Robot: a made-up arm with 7 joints.
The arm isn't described. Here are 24 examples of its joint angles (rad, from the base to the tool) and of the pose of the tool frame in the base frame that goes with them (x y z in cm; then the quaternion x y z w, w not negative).
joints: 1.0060 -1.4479 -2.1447 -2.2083 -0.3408 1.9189 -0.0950
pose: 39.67 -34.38 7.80 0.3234 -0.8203 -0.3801 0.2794
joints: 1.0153 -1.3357 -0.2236 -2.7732 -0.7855 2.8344 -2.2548
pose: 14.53 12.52 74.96 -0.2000 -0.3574 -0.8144 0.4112
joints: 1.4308 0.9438 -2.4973 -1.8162 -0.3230 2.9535 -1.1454
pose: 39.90 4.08 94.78 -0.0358 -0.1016 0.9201 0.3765
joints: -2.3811 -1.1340 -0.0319 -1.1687 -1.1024 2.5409 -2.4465
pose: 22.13 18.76 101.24 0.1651 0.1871 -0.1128 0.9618
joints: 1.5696 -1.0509 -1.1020 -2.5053 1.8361 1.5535 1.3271
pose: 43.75 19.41 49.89 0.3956 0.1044 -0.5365 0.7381
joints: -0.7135 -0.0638 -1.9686 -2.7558 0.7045 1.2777 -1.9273
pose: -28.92 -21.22 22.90 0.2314 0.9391 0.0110 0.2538
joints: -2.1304 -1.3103 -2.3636 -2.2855 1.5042 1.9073 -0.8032
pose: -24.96 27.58 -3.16 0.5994 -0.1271 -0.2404 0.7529
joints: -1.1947 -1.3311 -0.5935 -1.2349 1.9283 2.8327 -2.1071
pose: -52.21 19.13 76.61 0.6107 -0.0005 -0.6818 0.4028
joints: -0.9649 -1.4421 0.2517 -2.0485 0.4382 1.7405 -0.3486
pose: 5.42 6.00 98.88 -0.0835 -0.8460 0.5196 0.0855
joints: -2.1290 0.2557 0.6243 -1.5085 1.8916 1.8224 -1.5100
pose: -11.72 -63.74 66.69 0.2258 0.8365 -0.2917 0.4052
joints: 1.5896 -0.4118 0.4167 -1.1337 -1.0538 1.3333 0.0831
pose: -9.57 24.36 108.93 -0.4044 0.6212 -0.5918 0.3167
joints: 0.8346 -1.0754 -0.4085 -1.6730 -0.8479 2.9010 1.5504
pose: 5.89 -22.11 101.78 0.0553 0.8381 0.2846 0.4621
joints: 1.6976 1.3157 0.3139 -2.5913 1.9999 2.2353 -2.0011
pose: 2.53 2.30 -2.86 0.8595 -0.1752 0.1530 0.4551
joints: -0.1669 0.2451 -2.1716 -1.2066 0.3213 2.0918 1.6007
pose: -22.32 -35.18 103.05 0.9316 0.1564 0.2255 0.2385
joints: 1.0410 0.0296 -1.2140 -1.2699 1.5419 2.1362 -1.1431
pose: 53.03 -19.26 92.33 -0.3161 0.8319 -0.1786 0.4198
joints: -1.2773 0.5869 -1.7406 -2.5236 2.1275 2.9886 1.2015
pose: -35.11 9.47 44.94 0.5035 -0.5747 0.0784 0.6404
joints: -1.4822 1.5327 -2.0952 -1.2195 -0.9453 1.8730 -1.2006
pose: -43.45 -57.48 66.93 0.2431 0.1936 -0.5333 0.7868
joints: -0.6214 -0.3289 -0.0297 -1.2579 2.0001 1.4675 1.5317
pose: 24.64 -24.89 102.58 0.2801 -0.6395 -0.6643 0.2671
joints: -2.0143 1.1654 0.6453 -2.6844 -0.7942 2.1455 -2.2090
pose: 19.26 -11.85 8.20 -0.7879 0.4620 -0.1699 0.3700
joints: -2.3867 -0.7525 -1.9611 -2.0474 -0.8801 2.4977 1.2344
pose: -20.55 59.51 42.52 0.7463 -0.5408 0.3442 0.1793
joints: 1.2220 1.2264 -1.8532 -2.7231 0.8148 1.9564 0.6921
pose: 30.22 -33.21 52.46 -0.6373 -0.5769 -0.0626 0.5071
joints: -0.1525 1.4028 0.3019 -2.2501 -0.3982 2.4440 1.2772
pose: 24.72 7.70 -11.54 0.0369 -0.4505 0.1386 0.8812
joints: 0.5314 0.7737 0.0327 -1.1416 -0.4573 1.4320 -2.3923
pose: 64.07 31.62 43.66 -0.8967 -0.3256 -0.2995 0.0170
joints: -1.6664 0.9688 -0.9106 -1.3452 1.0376 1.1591 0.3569
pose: -50.09 -52.16 34.96 -0.5319 -0.4085 -0.7076 0.2227
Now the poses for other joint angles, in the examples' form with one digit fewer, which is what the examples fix.
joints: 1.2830 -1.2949 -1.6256 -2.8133 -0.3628 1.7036 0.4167
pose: 42.9 8.3 28.1 0.596 -0.588 -0.120 0.535
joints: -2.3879 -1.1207 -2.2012 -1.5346 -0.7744 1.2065 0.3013
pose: 2.8 63.4 17.1 0.632 -0.078 0.663 0.393
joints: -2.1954 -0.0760 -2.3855 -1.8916 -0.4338 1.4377 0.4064
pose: -5.0 60.2 52.3 0.540 -0.357 0.738 0.191
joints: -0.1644 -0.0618 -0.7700 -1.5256 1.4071 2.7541 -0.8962
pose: 13.8 -54.8 83.4 0.342 0.886 -0.227 0.214
